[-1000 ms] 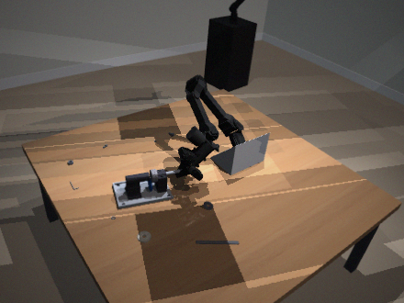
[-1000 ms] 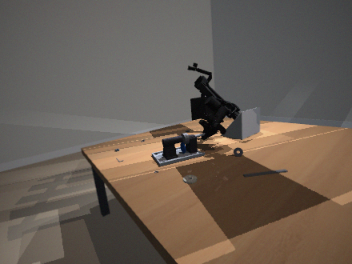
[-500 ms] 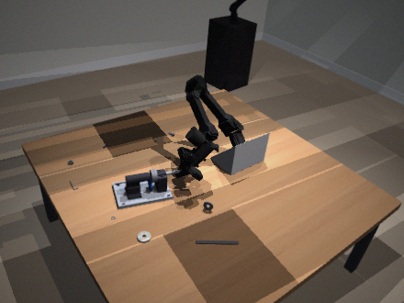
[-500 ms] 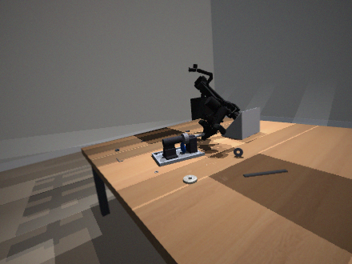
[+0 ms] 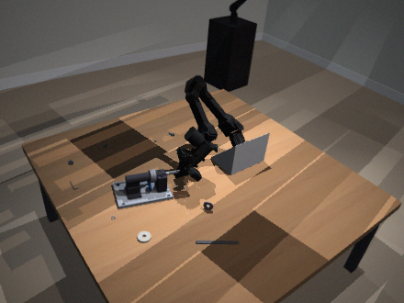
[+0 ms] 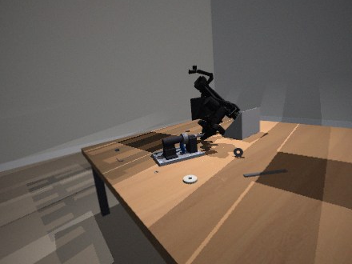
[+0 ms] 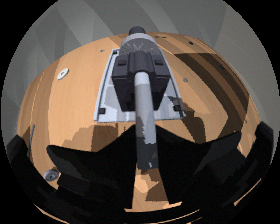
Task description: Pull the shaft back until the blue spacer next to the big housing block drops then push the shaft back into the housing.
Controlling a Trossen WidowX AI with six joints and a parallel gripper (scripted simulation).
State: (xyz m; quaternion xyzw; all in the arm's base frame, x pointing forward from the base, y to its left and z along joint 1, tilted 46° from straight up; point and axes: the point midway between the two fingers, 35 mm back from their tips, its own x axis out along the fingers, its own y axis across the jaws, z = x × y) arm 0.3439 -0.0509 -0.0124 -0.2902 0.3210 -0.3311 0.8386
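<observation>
Right now the grey piece is 9 cm ahead of my gripper tip, 4 cm to the right of it and 3 cm above it. Also, from my gripper tip: blue spacer 10 cm ahead, 4 cm to the right, 2 cm below; shaft 3 cm ahead, 3 cm above, 1 cm to the right; dark flat bar 34 cm to the left, 7 cm ahead, 5 cm below.
</observation>
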